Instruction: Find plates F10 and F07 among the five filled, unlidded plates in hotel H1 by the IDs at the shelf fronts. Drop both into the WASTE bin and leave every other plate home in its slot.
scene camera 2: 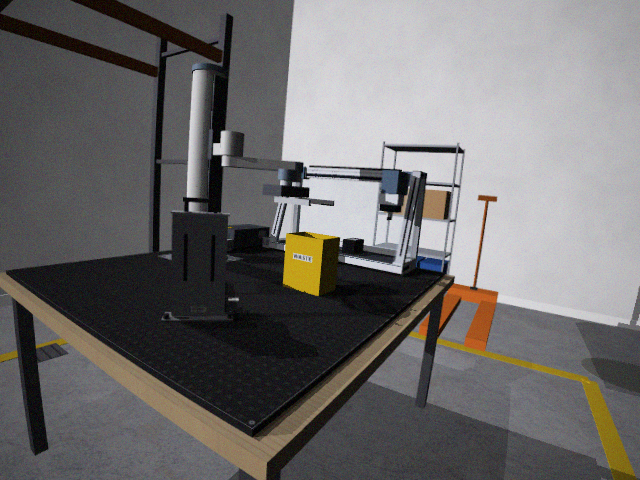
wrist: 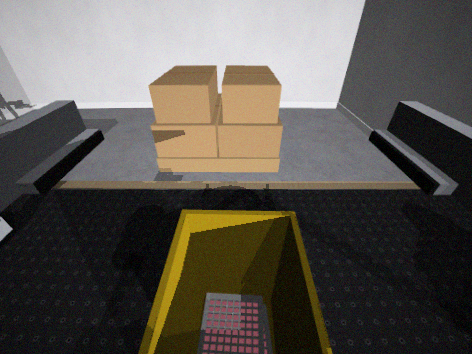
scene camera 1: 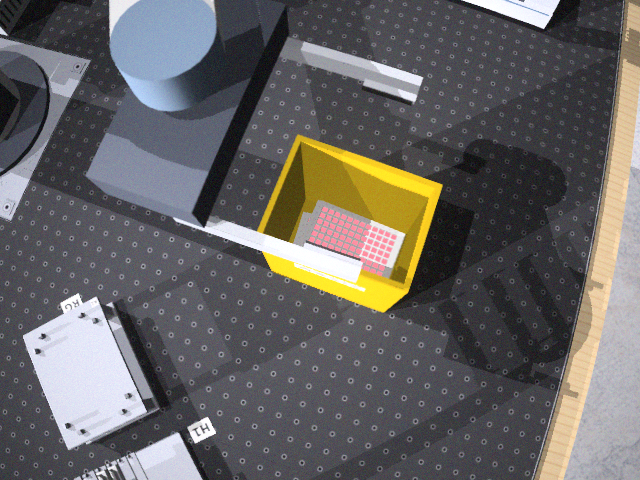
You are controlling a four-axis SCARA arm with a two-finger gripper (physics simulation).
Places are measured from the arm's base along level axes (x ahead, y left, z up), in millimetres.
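Pixels of known places: gripper, between the fingertips: (scene camera 2: pixel 322 203) (wrist: pixel 236 119) (scene camera 1: pixel 391 174).
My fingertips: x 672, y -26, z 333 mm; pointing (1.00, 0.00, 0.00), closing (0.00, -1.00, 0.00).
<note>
For each thing: its top centre in the pictures, then the offset to it from my fingertips. "spot": a spot on its surface instead.
- yellow WASTE bin, centre of its top: (wrist: pixel 236 287) (scene camera 1: pixel 350 209) (scene camera 2: pixel 313 235) 1 mm right, 26 mm back, 120 mm down
- plate with pink wells, centre of its top: (scene camera 1: pixel 350 243) (wrist: pixel 231 343) 6 mm left, 19 mm back, 284 mm down
- plate, a spot on its surface: (scene camera 1: pixel 306 227) spot: 10 mm left, 82 mm back, 293 mm down
- hotel H1, a spot on its surface: (scene camera 1: pixel 170 457) spot: 342 mm right, 151 mm back, 312 mm down
- grey tower, a spot on its surface: (scene camera 2: pixel 199 248) spot: 467 mm right, 82 mm back, 129 mm down
- small black block, a spot on its surface: (scene camera 2: pixel 353 244) spot: 540 mm left, 113 mm back, 219 mm down
The yellow WASTE bin (scene camera 1: pixel 434 206) (scene camera 2: pixel 302 273) (wrist: pixel 170 270) stands open on the dark table. A plate with pink wells (scene camera 1: pixel 351 232) (wrist: pixel 232 325) lies low inside it, with the grey edge of another plate (scene camera 1: pixel 306 227) showing beneath. Neither ID is readable. My gripper (scene camera 1: pixel 377 180) (scene camera 2: pixel 328 202) (wrist: pixel 236 119) is open and empty above the bin, its fingers spread wider than the bin. The hotel H1 (scene camera 1: pixel 170 457) shows partly at the bottom of scene camera 1, beside its H1 label (scene camera 1: pixel 200 429). Its shelf-front IDs and most of its slots are hidden.
The RG stand (scene camera 1: pixel 82 372) with small pegs is near H1. A grey tower (scene camera 2: pixel 199 248) stands nearest scene camera 2. A white gantry frame (scene camera 2: pixel 416 222) and a small black block (scene camera 2: pixel 353 244) are behind the bin. Cardboard boxes (wrist: pixel 185 102) are beyond the table edge (wrist: pixel 320 185).
</note>
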